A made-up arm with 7 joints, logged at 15 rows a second.
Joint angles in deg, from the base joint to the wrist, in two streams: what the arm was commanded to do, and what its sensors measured. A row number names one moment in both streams.
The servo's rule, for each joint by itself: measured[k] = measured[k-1] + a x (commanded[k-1-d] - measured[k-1]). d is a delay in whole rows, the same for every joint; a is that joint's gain. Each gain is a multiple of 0.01, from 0.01 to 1. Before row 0 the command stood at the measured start. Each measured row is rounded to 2 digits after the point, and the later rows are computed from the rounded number. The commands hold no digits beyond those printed.
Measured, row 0:
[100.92, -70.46, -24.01, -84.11, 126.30, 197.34, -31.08]
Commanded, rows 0 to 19:
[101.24, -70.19, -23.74, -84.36, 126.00, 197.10, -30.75]
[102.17, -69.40, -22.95, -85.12, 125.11, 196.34, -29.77]
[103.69, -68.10, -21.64, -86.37, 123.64, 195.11, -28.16]
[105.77, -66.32, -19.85, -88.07, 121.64, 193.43, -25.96]
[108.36, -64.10, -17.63, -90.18, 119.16, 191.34, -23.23]
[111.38, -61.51, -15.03, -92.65, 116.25, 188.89, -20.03]
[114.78, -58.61, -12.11, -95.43, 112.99, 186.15, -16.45]
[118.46, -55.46, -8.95, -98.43, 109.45, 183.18, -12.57]
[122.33, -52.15, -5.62, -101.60, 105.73, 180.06, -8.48]
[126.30, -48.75, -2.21, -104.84, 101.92, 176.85, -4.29]
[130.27, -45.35, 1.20, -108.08, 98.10, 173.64, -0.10]
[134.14, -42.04, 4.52, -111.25, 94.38, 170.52, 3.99]
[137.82, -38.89, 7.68, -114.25, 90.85, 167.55, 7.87]
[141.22, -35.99, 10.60, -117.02, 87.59, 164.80, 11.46]
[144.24, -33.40, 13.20, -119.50, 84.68, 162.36, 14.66]
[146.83, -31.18, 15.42, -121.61, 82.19, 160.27, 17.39]
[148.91, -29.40, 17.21, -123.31, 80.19, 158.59, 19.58]
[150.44, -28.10, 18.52, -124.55, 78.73, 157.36, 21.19]
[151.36, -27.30, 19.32, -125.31, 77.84, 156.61, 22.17]
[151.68, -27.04, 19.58, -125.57, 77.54, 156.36, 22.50]
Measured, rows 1 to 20:
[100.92, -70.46, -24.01, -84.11, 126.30, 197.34, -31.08]
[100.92, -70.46, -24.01, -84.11, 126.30, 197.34, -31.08]
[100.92, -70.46, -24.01, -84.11, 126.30, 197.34, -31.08]
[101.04, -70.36, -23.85, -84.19, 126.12, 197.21, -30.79]
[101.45, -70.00, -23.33, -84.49, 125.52, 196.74, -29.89]
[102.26, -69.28, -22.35, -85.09, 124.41, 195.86, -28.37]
[103.52, -68.16, -20.90, -86.04, 122.78, 194.55, -26.25]
[105.26, -66.62, -19.00, -87.36, 120.64, 192.82, -23.59]
[107.46, -64.68, -16.70, -89.05, 118.05, 190.70, -20.46]
[110.10, -62.37, -14.04, -91.09, 115.06, 188.24, -16.93]
[113.11, -59.74, -11.09, -93.44, 111.75, 185.51, -13.09]
[116.43, -56.86, -7.92, -96.05, 108.20, 182.57, -9.03]
[119.98, -53.78, -4.61, -98.86, 104.49, 179.48, -4.86]
[123.68, -50.58, -1.24, -101.81, 100.72, 176.33, -0.67]
[127.45, -47.33, 2.10, -104.83, 96.98, 173.19, 3.43]
[131.18, -44.12, 5.34, -107.84, 93.36, 170.14, 7.34]
[134.79, -41.03, 8.39, -110.78, 89.96, 167.26, 10.97]
[138.19, -38.13, 11.18, -113.57, 86.84, 164.61, 14.22]
[141.30, -35.49, 13.64, -116.14, 84.10, 162.27, 17.01]
[144.04, -33.18, 15.71, -118.43, 81.79, 160.28, 19.27]
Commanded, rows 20 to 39:
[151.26, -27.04, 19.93, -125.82, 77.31, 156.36, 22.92]
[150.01, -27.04, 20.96, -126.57, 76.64, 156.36, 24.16]
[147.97, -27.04, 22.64, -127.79, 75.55, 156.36, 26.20]
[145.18, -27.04, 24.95, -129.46, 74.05, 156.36, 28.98]
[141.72, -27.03, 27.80, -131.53, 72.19, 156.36, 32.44]
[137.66, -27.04, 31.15, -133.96, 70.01, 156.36, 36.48]
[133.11, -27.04, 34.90, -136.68, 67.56, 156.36, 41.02]
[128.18, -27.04, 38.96, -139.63, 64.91, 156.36, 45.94]
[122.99, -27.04, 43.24, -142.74, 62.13, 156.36, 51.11]
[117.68, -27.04, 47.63, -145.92, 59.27, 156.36, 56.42]
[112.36, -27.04, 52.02, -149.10, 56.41, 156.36, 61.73]
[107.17, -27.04, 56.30, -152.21, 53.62, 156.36, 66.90]
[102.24, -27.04, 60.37, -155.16, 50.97, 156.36, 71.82]
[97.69, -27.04, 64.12, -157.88, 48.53, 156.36, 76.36]
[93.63, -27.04, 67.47, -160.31, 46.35, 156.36, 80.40]
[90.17, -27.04, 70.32, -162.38, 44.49, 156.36, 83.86]
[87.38, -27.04, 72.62, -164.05, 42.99, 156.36, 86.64]
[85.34, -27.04, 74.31, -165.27, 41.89, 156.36, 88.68]
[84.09, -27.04, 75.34, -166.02, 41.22, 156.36, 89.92]
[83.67, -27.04, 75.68, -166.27, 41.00, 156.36, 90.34]
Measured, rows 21 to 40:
[146.34, -31.25, 17.34, -120.39, 79.98, 158.70, 20.96]
[148.15, -29.75, 18.49, -121.96, 78.72, 157.57, 22.02]
[149.42, -28.72, 19.12, -123.12, 78.02, 156.92, 22.44]
[150.08, -28.08, 19.59, -123.98, 77.60, 156.62, 22.86]
[150.05, -27.68, 20.38, -124.81, 77.03, 156.48, 24.00]
[149.30, -27.44, 21.69, -125.76, 76.16, 156.42, 25.94]
[147.82, -27.29, 23.58, -126.94, 74.92, 156.39, 28.62]
[145.62, -27.19, 26.03, -128.41, 73.31, 156.37, 31.98]
[142.75, -27.13, 29.00, -130.19, 71.36, 156.36, 35.94]
[139.28, -27.10, 32.42, -132.27, 69.12, 156.36, 40.41]
[135.28, -27.08, 36.21, -134.63, 66.64, 156.36, 45.28]
[130.86, -27.06, 40.29, -137.23, 63.98, 156.36, 50.41]
[126.12, -27.05, 44.55, -140.01, 61.20, 156.36, 55.70]
[121.17, -27.05, 48.88, -142.92, 58.37, 156.36, 61.01]
[116.13, -27.05, 53.18, -145.89, 55.57, 156.36, 66.19]
[111.13, -27.05, 57.35, -148.86, 52.86, 156.36, 71.14]
[106.29, -27.05, 61.28, -151.75, 50.31, 156.36, 75.73]
[101.73, -27.05, 64.87, -154.49, 47.97, 156.36, 79.84]
[97.57, -27.05, 68.03, -157.01, 45.92, 156.36, 83.38]
[93.90, -27.05, 70.69, -159.26, 44.19, 156.36, 86.25]

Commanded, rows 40 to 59:
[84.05, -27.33, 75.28, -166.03, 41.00, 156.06, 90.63]
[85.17, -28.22, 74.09, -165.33, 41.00, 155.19, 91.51]
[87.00, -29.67, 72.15, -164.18, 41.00, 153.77, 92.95]
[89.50, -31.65, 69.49, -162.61, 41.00, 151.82, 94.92]
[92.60, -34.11, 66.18, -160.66, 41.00, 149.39, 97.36]
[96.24, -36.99, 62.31, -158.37, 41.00, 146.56, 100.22]
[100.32, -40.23, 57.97, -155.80, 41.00, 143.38, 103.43]
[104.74, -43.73, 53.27, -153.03, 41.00, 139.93, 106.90]
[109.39, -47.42, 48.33, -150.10, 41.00, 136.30, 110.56]
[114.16, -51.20, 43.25, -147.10, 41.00, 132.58, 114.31]
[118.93, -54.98, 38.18, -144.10, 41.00, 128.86, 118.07]
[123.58, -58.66, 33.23, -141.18, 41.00, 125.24, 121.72]
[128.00, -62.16, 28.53, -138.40, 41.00, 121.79, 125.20]
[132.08, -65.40, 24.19, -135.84, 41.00, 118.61, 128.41]
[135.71, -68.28, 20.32, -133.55, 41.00, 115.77, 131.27]
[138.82, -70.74, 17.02, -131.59, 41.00, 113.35, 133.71]
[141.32, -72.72, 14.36, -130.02, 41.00, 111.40, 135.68]
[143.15, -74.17, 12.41, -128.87, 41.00, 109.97, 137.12]
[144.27, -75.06, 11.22, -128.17, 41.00, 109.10, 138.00]
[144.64, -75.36, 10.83, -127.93, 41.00, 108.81, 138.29]
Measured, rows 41 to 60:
[90.82, -27.05, 72.79, -161.18, 42.83, 156.36, 88.39]
[88.40, -27.05, 74.27, -162.73, 41.88, 156.36, 89.74]
[86.70, -27.05, 75.09, -163.86, 41.36, 156.36, 90.27]
[85.75, -27.16, 75.20, -164.55, 41.15, 156.20, 90.59]
[85.54, -27.56, 74.56, -164.80, 41.06, 155.65, 91.40]
[86.07, -28.36, 73.16, -164.60, 41.02, 154.63, 92.76]
[87.30, -29.61, 71.03, -163.96, 41.01, 153.11, 94.66]
[89.21, -31.32, 68.22, -162.90, 41.00, 151.10, 97.04]
[91.74, -33.47, 64.79, -161.45, 41.00, 148.65, 99.84]
[94.83, -36.04, 60.83, -159.64, 41.00, 145.80, 103.00]
[98.40, -38.96, 56.45, -157.52, 41.00, 142.63, 106.43]
[102.36, -42.17, 51.74, -155.15, 41.00, 139.21, 110.06]
[106.61, -45.60, 46.82, -152.57, 41.00, 135.63, 113.80]
[111.05, -49.16, 41.81, -149.86, 41.00, 131.97, 117.56]
[115.56, -52.77, 36.83, -147.08, 41.00, 128.34, 121.22]
[120.04, -56.34, 32.02, -144.30, 41.00, 124.80, 124.72]
[124.37, -59.78, 27.48, -141.59, 41.00, 121.46, 127.97]
[128.45, -63.01, 23.33, -139.02, 41.00, 118.39, 130.87]
[132.18, -65.95, 19.67, -136.64, 41.00, 115.67, 133.37]
[135.47, -68.52, 16.59, -134.52, 41.00, 113.36, 135.40]

